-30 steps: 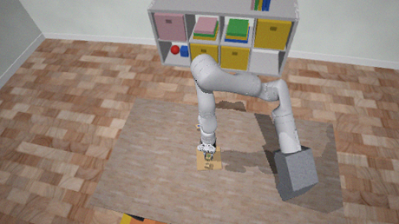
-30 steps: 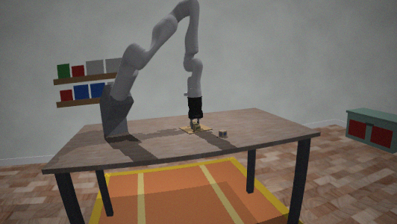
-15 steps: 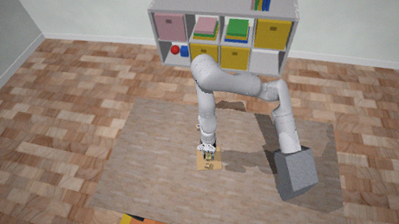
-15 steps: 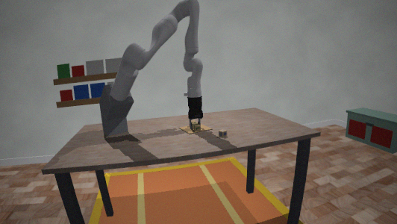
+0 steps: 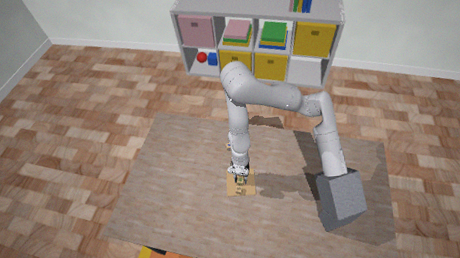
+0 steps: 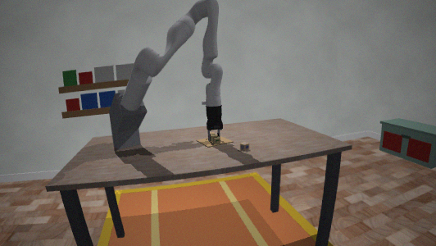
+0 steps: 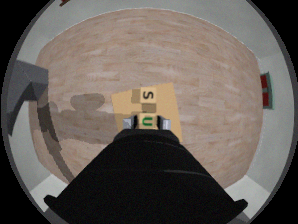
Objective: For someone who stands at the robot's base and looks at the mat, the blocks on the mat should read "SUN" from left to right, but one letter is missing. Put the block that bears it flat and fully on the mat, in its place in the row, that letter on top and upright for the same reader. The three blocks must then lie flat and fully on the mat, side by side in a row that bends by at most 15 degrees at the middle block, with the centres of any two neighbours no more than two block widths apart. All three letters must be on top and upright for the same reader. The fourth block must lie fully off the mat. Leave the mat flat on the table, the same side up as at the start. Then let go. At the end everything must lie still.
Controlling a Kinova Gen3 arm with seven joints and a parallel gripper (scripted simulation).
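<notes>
Now: the tan mat 2 cm below my hand.
</notes>
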